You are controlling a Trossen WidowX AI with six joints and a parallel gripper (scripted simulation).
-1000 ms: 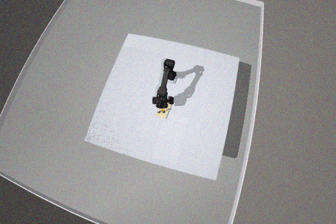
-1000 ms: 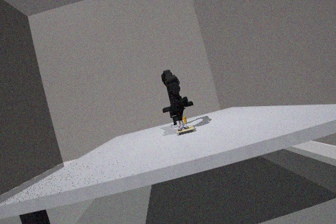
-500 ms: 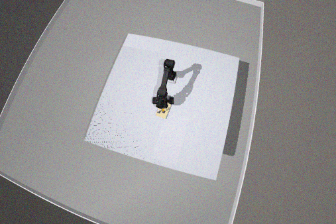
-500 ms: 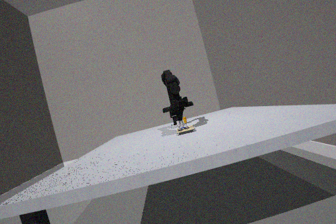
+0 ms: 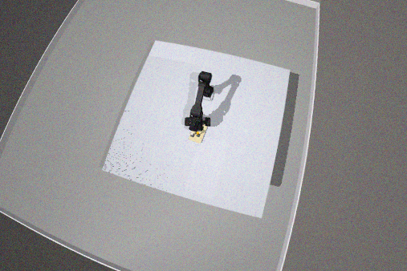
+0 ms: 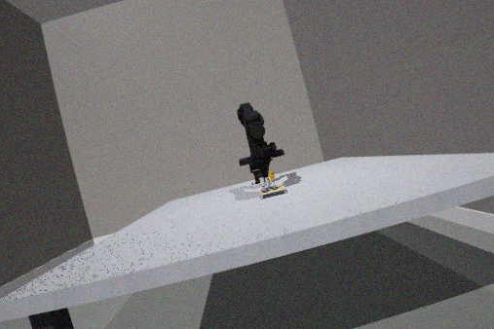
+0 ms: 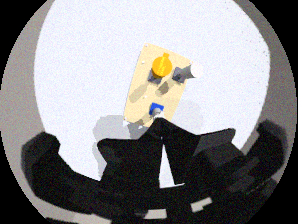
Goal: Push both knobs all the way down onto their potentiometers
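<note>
Right now the blue knob is 3 cm below my gripper tip. Also, from my gripper tip: orange knob (6 cm ahead, 2 cm to the left, 1 cm above).
</note>
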